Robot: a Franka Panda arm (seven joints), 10 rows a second.
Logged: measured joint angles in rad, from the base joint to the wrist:
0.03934, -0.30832, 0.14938, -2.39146, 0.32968, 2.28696, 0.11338
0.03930, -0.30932, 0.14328, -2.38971, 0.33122, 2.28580, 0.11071
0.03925, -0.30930, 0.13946, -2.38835, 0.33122, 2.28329, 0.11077
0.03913, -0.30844, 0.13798, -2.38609, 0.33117, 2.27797, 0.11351
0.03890, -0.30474, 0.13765, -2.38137, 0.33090, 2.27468, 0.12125
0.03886, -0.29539, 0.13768, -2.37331, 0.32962, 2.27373, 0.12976
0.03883, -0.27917, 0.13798, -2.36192, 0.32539, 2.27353, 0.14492
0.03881, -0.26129, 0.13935, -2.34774, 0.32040, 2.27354, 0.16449
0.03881, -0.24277, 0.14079, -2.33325, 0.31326, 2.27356, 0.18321
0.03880, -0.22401, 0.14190, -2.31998, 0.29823, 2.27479, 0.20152
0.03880, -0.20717, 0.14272, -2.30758, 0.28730, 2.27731, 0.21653
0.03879, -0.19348, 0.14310, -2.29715, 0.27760, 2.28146, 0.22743
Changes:
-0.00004, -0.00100, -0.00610, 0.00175, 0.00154, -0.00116, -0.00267
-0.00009, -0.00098, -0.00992, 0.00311, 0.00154, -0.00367, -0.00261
-0.00021, -0.00012, -0.01140, 0.00537, 0.00149, -0.00899, 0.00013
-0.00044, 0.00358, -0.01173, 0.01009, 0.00122, -0.01228, 0.00787
-0.00048, 0.01293, -0.01170, 0.01815, -0.00006, -0.01323, 0.01638
-0.00051, 0.02915, -0.01140, 0.02954, -0.00429, -0.01343, 0.03154
-0.00053, 0.04703, -0.01003, 0.04372, -0.00928, -0.01342, 0.05111
-0.00053, 0.06555, -0.00859, 0.05821, -0.01642, -0.01340, 0.06983
-0.00054, 0.08431, -0.00748, 0.07148, -0.03145, -0.01217, 0.08814
-0.00054, 0.10115, -0.00666, 0.08388, -0.04238, -0.00965, 0.10315
-0.00055, 0.11484, -0.00628, 0.09431, -0.05208, -0.00550, 0.11405

